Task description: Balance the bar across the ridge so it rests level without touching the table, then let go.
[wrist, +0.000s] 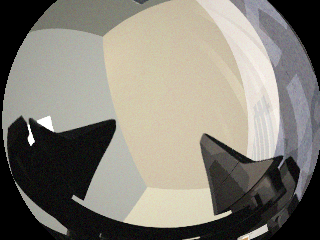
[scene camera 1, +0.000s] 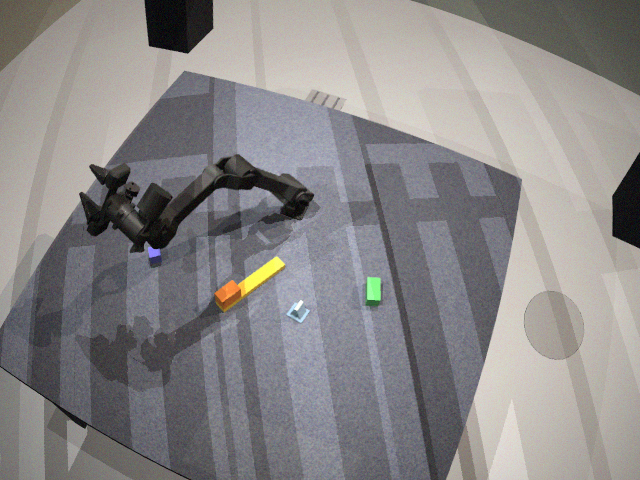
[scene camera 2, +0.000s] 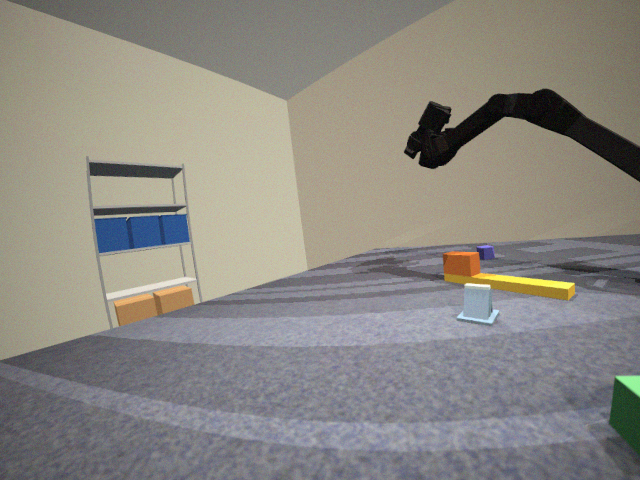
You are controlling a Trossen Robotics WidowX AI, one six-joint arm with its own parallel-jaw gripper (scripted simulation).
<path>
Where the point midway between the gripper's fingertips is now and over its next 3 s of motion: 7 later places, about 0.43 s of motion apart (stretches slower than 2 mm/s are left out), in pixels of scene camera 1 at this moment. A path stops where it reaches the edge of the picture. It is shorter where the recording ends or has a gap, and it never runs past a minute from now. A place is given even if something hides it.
The gripper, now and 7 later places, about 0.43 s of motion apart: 85, 179; 81, 187; 79, 206; 82, 227; 91, 248; 106, 267; 126, 281; 149, 290
</path>
